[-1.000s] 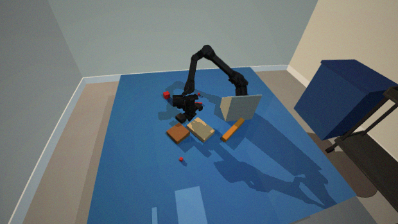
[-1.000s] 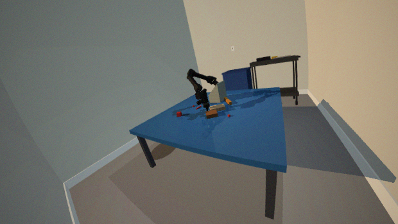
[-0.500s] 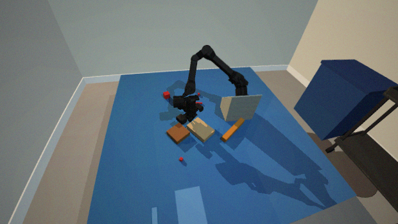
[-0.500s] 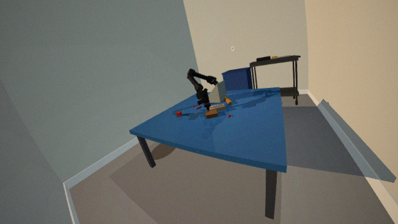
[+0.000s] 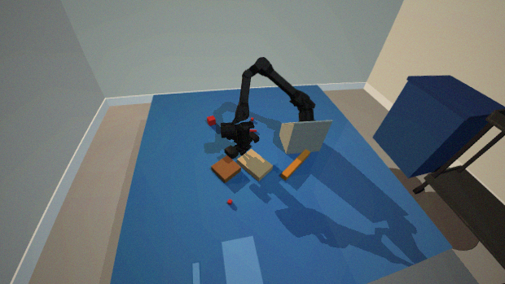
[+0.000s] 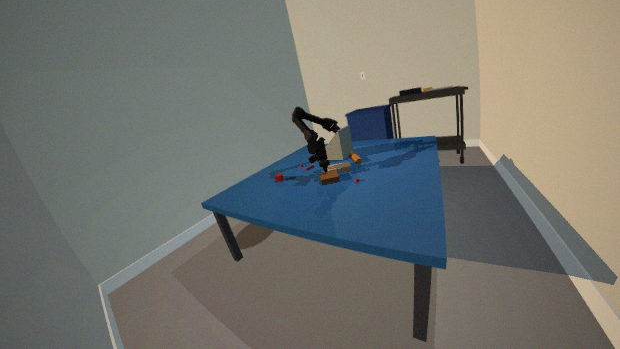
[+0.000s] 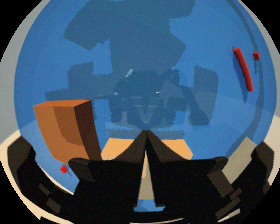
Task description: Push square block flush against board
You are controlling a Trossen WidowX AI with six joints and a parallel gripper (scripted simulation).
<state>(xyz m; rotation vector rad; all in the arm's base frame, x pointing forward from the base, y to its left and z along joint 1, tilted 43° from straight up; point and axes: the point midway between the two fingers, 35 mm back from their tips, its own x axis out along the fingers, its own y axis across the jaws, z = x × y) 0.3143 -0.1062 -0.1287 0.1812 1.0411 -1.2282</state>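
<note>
Now: the tan block 50 mm behind my gripper tip, 70 mm to the left of it and 10 mm above it. Round my gripper tip: thin red stick 80 mm behind, 180 mm to the right; orange bar 260 mm behind, 100 mm to the left, 10 mm above; brown block 90 mm ahead, 80 mm to the left, 10 mm above.
</note>
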